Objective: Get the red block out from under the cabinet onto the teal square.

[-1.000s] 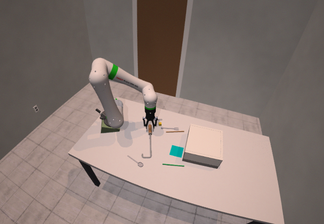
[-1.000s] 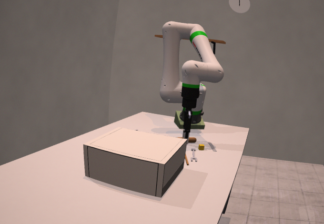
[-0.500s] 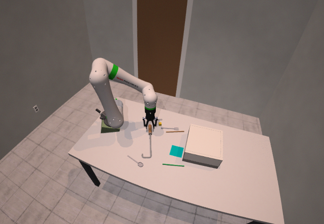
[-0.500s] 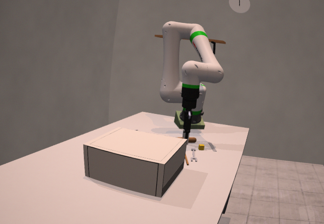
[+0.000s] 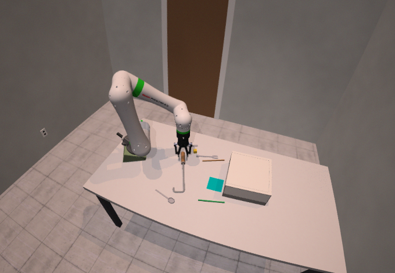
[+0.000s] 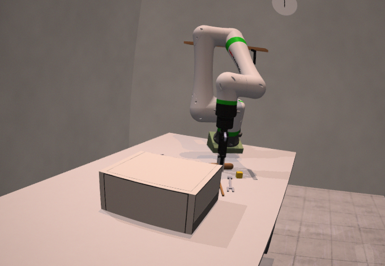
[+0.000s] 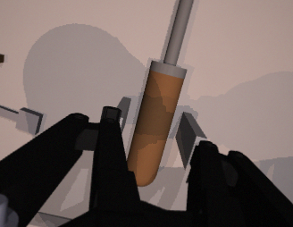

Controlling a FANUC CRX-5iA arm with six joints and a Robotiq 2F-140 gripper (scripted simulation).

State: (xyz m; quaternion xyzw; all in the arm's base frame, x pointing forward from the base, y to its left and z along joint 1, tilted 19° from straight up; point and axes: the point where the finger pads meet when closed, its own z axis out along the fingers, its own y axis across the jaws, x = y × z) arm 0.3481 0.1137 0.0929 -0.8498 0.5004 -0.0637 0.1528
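My hand is 21 cm short of the brown stick, 10 cm to the right of it and 3 cm above it. Also, from my hand: yellow cube (5 cm ahead, 12 cm to the left, 2 cm below); hook tool (3 cm ahead, 12 cm to the right, 2 cm below); flat grey bar (3 cm behind, 15 cm to the left, 3 cm below).
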